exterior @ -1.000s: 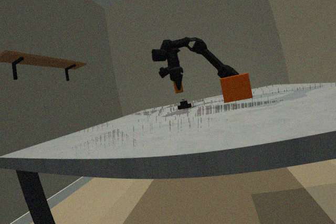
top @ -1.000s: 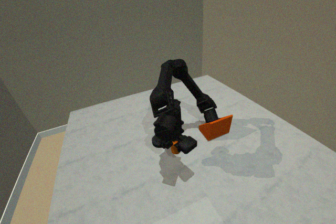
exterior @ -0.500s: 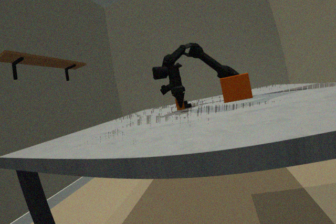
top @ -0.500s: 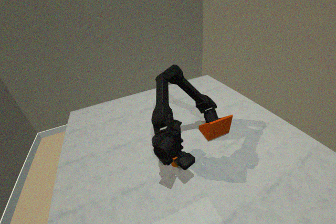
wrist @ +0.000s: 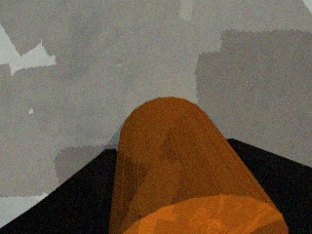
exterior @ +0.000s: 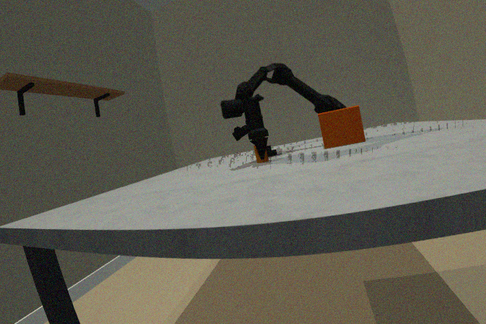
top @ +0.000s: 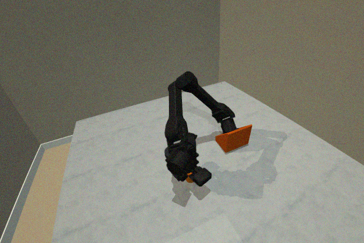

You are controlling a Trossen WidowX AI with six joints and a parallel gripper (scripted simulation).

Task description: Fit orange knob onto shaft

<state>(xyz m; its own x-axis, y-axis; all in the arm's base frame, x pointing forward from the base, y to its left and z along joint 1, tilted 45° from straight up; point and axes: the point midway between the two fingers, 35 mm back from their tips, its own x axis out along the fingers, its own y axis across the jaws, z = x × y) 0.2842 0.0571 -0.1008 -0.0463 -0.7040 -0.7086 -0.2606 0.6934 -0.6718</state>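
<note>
Right now the orange knob is 3 cm above my gripper tip. The rest, counted from my gripper tip: round dark pedestal (2 cm ahead, 17 cm to the right, 2 cm above).
</note>
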